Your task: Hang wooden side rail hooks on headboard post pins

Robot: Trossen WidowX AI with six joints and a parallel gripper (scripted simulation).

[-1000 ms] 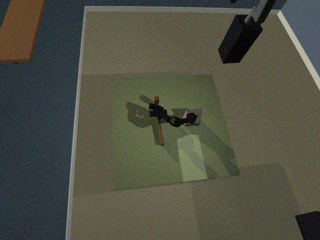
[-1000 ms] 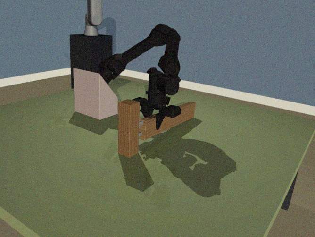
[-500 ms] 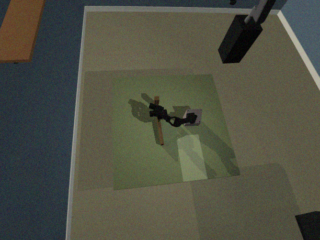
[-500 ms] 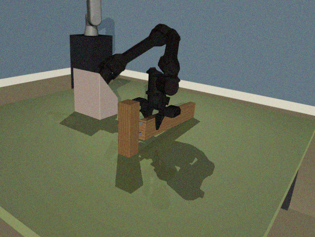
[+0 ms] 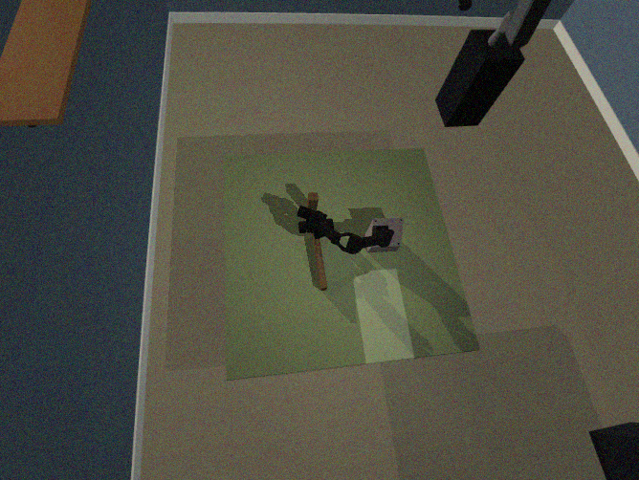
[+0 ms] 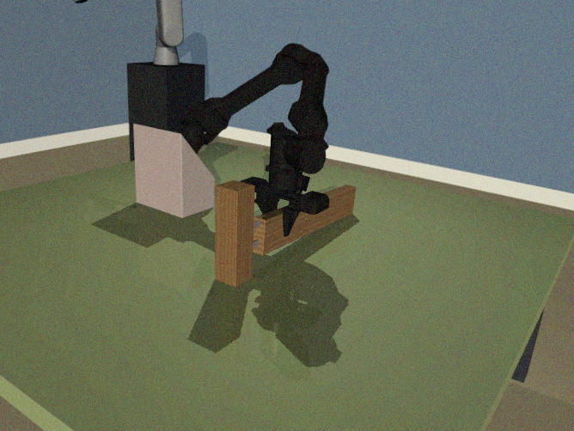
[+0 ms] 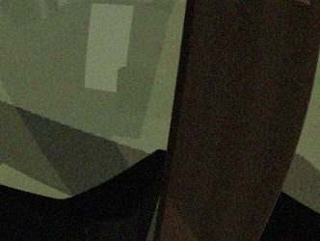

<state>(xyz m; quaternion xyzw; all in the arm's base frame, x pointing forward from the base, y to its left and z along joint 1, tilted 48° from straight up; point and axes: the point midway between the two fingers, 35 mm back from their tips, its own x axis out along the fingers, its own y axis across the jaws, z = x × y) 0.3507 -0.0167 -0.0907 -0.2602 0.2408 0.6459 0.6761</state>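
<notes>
Now: the wooden headboard post 15 cm to the right of my gripper tip and 4 cm above it.
</notes>
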